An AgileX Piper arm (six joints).
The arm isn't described. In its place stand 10 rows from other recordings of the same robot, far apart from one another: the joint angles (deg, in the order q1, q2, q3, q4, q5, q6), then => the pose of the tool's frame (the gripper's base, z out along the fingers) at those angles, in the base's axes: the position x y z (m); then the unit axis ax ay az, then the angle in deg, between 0 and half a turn.
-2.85, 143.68, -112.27, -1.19, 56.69, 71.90 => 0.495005 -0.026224 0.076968 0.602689 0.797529 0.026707 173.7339
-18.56, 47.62, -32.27, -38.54, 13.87, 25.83 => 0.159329 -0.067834 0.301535 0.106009 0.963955 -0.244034 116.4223
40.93, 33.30, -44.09, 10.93, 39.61, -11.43 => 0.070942 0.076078 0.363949 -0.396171 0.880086 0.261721 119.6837
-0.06, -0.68, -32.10, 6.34, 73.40, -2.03 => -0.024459 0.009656 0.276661 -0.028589 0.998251 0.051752 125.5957
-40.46, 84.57, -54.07, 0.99, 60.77, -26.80 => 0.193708 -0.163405 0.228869 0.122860 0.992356 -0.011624 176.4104
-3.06, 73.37, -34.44, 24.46, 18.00, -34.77 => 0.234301 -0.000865 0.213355 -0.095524 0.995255 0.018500 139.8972
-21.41, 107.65, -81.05, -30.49, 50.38, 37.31 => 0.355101 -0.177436 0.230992 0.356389 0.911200 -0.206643 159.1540
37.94, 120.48, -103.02, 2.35, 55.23, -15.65 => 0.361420 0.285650 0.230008 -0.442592 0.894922 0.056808 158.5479
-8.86, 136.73, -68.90, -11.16, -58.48, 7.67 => 0.452449 -0.055332 0.067822 0.016681 0.999520 0.026099 94.8191
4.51, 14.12, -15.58, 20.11, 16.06, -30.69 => 0.070888 0.014274 0.265727 -0.177985 0.984028 -0.003327 98.6318
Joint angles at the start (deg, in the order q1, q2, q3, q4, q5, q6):
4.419, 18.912, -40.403, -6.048, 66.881, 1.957
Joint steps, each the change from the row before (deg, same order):
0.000, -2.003, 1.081, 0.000, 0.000, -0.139
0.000, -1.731, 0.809, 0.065, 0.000, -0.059
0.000, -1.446, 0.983, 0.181, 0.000, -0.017
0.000, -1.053, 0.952, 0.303, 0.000, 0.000
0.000, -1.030, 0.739, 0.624, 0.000, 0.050
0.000, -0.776, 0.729, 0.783, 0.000, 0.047
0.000, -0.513, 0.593, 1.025, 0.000, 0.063
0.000, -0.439, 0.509, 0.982, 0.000, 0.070
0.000, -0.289, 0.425, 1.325, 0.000, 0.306
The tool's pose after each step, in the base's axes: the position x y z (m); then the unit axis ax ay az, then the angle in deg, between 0 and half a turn. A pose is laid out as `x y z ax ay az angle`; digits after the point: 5 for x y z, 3 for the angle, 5 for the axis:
0.02416 -0.00698 0.31960 -0.02050 0.99926 -0.03260 129.263
0.01941 -0.00725 0.31625 -0.02056 0.99928 -0.03188 128.348
0.01602 -0.00725 0.31184 -0.02056 0.99934 -0.03004 127.892
0.01398 -0.00696 0.30740 -0.02066 0.99942 -0.02706 127.802
0.01178 -0.00622 0.30394 -0.02041 0.99958 -0.02068 127.534
0.01041 -0.00519 0.30044 -0.02039 0.99971 -0.01286 127.519
0.00965 -0.00375 0.29754 -0.02039 0.99979 -0.00268 127.645
0.00901 -0.00236 0.29507 -0.02030 0.99977 0.00710 127.765
0.00865 -0.00044 0.29299 -0.01830 0.99961 0.02117 127.981

